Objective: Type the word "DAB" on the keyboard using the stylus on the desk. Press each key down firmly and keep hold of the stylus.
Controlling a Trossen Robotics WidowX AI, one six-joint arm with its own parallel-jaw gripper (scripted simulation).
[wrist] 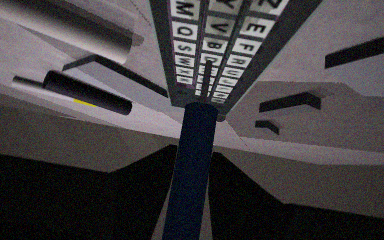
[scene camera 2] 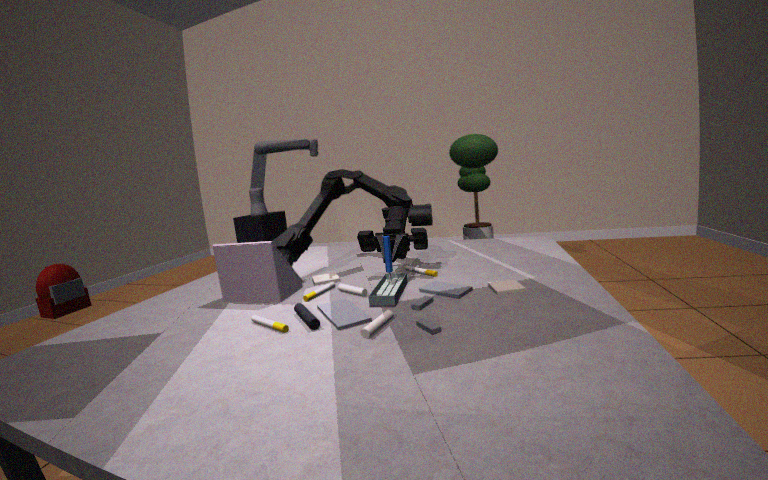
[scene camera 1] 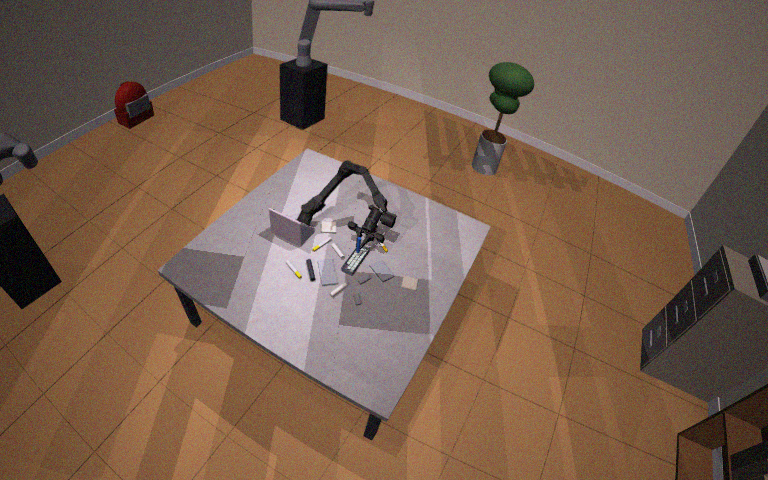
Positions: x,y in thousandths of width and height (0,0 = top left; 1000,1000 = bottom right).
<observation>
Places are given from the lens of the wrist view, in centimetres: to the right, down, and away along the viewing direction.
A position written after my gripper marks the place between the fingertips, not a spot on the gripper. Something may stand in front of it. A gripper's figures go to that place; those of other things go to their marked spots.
my gripper (wrist: 504,652): 0, 2, 12
black cylinder (wrist: 139,340): -17, -5, 26
</observation>
